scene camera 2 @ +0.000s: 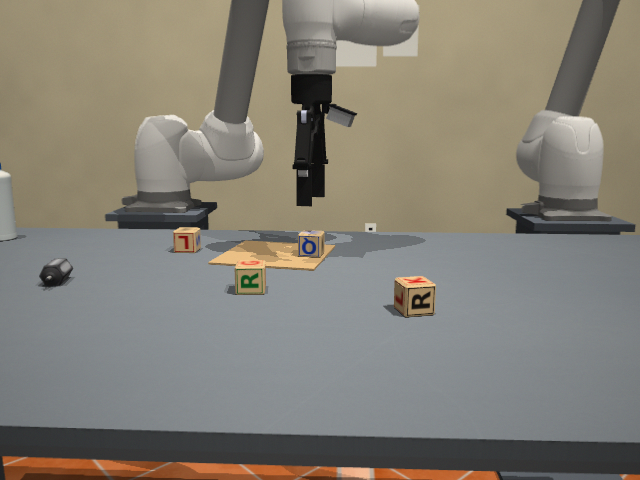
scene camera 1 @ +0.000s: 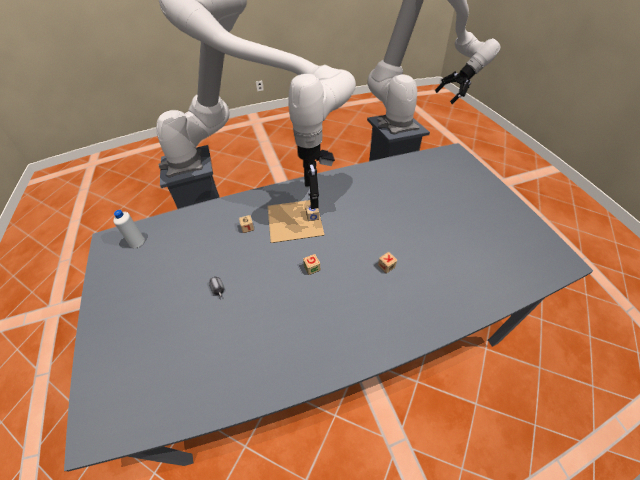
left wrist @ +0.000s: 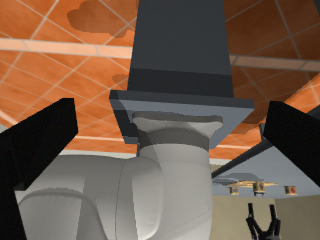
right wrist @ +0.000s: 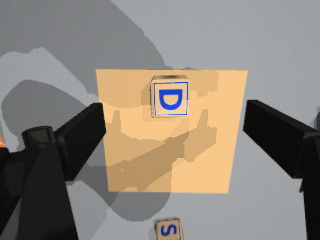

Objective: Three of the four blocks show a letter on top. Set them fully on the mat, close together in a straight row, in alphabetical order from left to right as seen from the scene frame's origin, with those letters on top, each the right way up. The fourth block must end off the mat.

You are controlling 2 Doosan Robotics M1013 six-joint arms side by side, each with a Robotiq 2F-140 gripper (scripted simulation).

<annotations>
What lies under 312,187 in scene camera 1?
My right gripper.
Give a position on a mat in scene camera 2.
279,255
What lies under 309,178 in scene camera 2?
My right gripper.
</annotations>
